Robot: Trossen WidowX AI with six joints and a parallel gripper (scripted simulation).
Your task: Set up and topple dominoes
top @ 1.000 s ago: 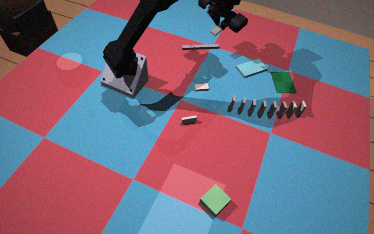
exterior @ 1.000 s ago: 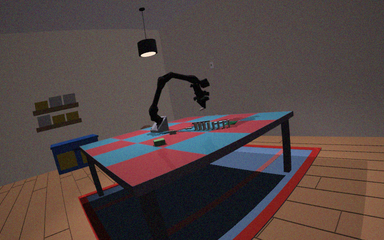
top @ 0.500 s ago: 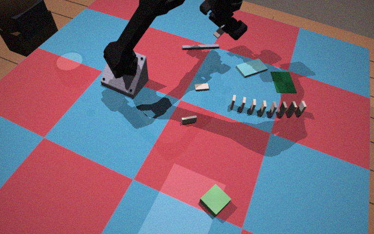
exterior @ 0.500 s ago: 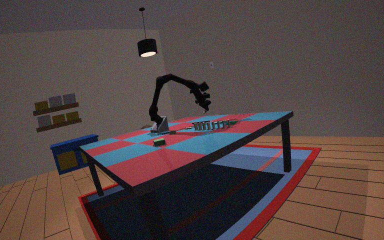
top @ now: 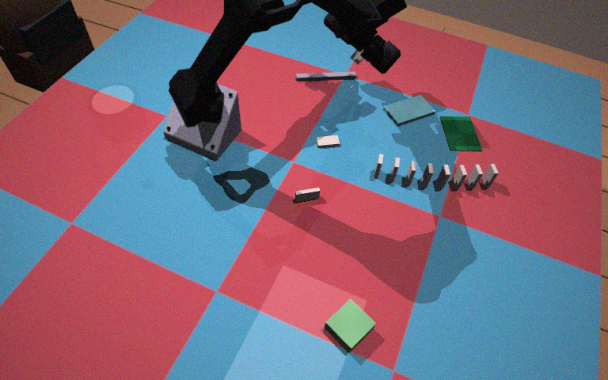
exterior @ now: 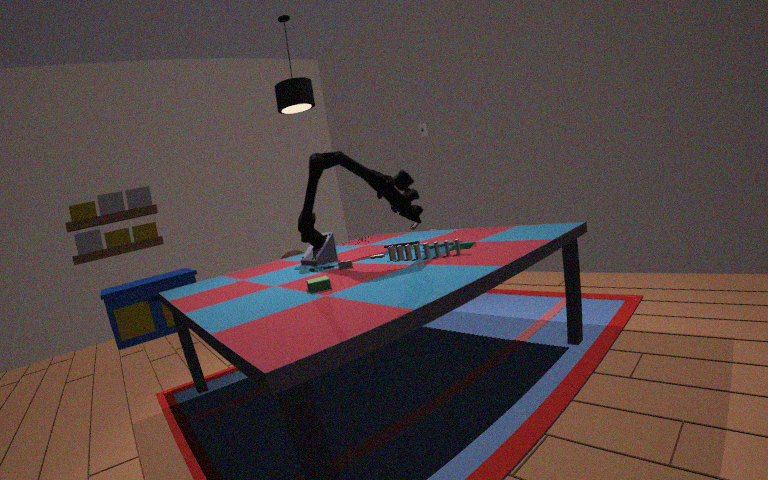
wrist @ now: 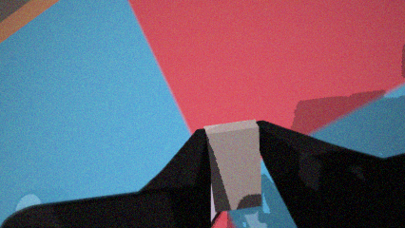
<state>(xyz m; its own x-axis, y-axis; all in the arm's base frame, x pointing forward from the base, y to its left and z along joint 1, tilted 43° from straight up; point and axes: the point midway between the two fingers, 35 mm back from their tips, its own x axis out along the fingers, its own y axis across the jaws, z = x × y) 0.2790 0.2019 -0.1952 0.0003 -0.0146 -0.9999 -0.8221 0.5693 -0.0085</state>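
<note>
Now: gripper tip 80 mm past the grey bar, 30 mm to the left of it and 80 mm above it. The rest, counted from my gripper tip: dark green flat tile 270 mm ahead, 120 mm to the right, 90 mm below; then light blue flat tile 140 mm ahead, 90 mm to the right, 80 mm below; then light green block 110 mm ahead, 650 mm to the right, 70 mm below.
</note>
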